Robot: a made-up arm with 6 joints.
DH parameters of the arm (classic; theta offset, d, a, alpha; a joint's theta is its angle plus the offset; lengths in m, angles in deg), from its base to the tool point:
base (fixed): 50.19 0 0.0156 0
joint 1: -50.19 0.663 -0.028 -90
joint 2: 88.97 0 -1.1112 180
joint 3: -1.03 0.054 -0.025 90
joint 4: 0 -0.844 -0.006 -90
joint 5: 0 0.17 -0.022 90
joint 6: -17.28 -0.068 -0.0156 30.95
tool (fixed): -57.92 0.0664 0 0
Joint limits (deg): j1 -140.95..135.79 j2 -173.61..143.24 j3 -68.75..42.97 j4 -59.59..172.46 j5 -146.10..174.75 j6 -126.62..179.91
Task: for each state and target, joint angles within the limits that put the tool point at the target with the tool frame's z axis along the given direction. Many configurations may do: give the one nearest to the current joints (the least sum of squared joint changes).
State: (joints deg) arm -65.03 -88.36 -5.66 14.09 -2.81 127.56
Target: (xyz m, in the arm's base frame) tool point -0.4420 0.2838 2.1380 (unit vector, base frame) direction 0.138 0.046 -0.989
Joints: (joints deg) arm -53.54 -48.93 13.87 -8.39 -0.20 100.01
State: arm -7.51 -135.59 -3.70 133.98 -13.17 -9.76
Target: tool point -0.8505 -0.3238 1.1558 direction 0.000 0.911 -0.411
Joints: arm 21.72 -110.58 -40.51 98.72 -48.32 -33.73
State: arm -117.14 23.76 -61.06 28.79 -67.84 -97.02
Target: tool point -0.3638 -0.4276 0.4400 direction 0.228 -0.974 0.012
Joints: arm -116.67 57.27 -67.49 52.25 -32.81 -84.06
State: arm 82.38 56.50 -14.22 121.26 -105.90 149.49
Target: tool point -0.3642 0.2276 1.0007 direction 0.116 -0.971 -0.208
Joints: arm 134.98 7.55 -65.67 159.70 -114.95 141.69
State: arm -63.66 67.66 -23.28 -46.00 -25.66 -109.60
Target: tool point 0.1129 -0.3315 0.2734 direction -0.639 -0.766 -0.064
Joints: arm -45.86 87.53 -51.88 -59.59 -67.09 -124.06
